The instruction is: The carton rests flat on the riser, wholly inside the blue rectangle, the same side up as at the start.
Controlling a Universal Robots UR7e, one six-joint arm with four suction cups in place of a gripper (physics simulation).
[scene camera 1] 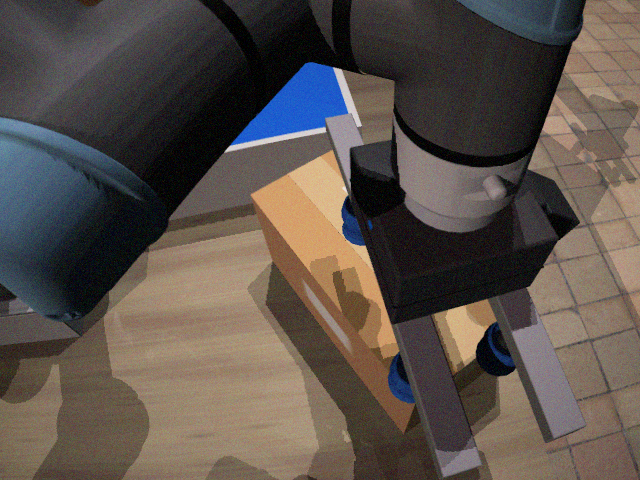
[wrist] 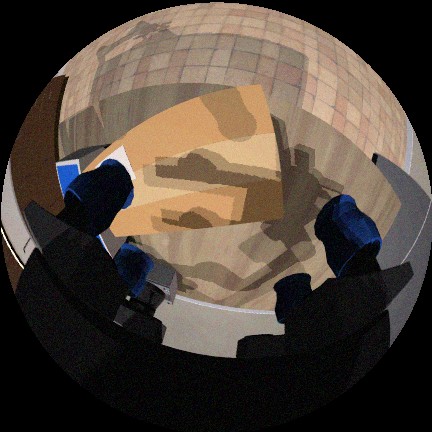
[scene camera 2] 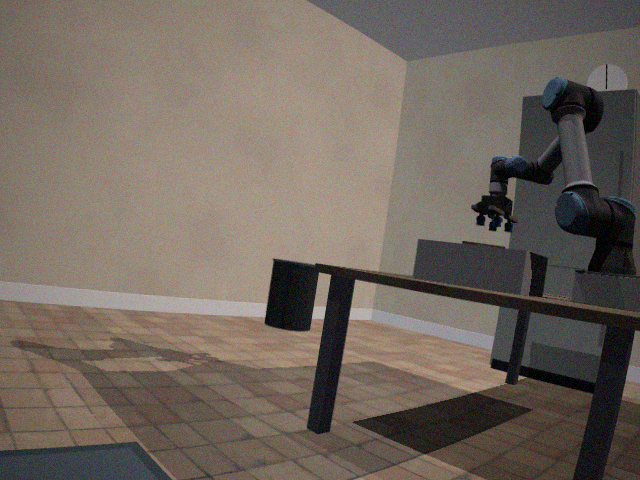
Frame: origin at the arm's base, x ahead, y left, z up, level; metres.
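Seen in the pictures: hand at its tool point: (wrist: 217,248) (scene camera 2: 494,228); arm's base at its link origin: (wrist: 148,288) (scene camera 2: 611,275).
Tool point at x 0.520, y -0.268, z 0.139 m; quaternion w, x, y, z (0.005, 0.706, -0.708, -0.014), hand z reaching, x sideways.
Pixels of each thing's top centre, then the offset from my tool point to it. "spot": a spot on its surface instead.
- orange-brown carton at its top centre: (scene camera 1: 380,247) (wrist: 147,185) (scene camera 2: 484,246) 0.009 m back, 0.100 m left, 0.084 m down
- grey riser at a spot on its surface: (scene camera 1: 222,186) spot: 0.185 m back, 0.334 m left, 0.180 m down
- blue rectangle at its top centre: (scene camera 1: 234,107) (wrist: 78,215) 0.141 m back, 0.432 m left, 0.113 m down
- large grey box at its top centre: (scene camera 1: 234,107) (scene camera 2: 483,248) (wrist: 78,215) 0.141 m back, 0.432 m left, 0.113 m down
The orange-brown carton (scene camera 1: 289,217) (wrist: 175,122) lies flat on the wooden table, turned at an angle, beside the grey riser (scene camera 1: 222,186) and outside the blue rectangle (scene camera 1: 305,103) (wrist: 68,176). Its top carries a lighter band and, in the wrist view, a white label near one cup. My gripper (scene camera 1: 439,289) (scene camera 2: 494,222) (wrist: 220,245) hangs above the carton with a gap under its blue cups. It is open and holds nothing. The arm hides much of the riser and rectangle in scene camera 1; the gripper covers part of the carton.
A large grey box (scene camera 2: 454,263) stands behind the near edge of the table (scene camera 2: 465,291) in scene camera 2. A dark bin (scene camera 2: 292,294) is beyond the table, and a tall grey cabinet (scene camera 2: 535,155) is behind the arm.
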